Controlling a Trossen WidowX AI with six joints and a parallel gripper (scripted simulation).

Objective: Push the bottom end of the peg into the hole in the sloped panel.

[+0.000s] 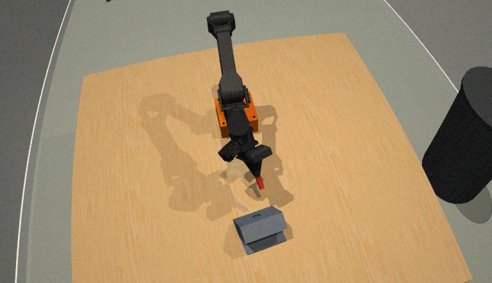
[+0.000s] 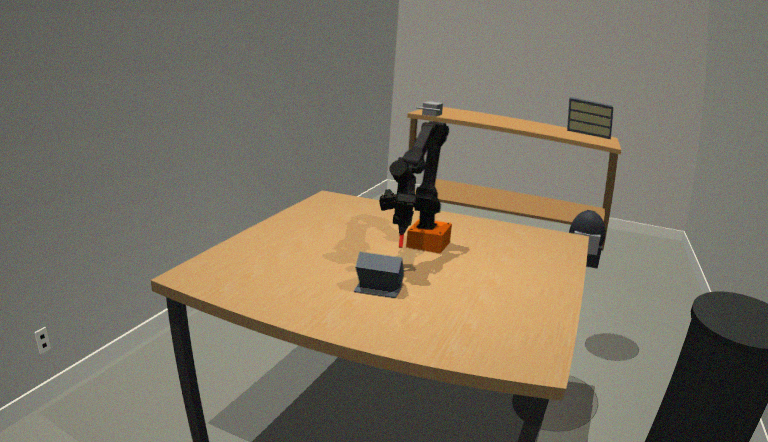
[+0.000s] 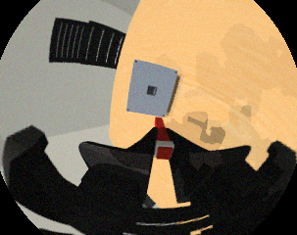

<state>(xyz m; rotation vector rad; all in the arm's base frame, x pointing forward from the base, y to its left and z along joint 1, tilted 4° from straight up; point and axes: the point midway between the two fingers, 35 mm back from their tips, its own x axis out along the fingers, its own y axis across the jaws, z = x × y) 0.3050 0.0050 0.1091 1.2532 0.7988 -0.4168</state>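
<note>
Right now my gripper tip is 12 cm short of the grey sloped panel, 2 cm to the left of it and 9 cm above it. Round my gripper tip: red peg (1 cm behind, 1 cm above).
</note>
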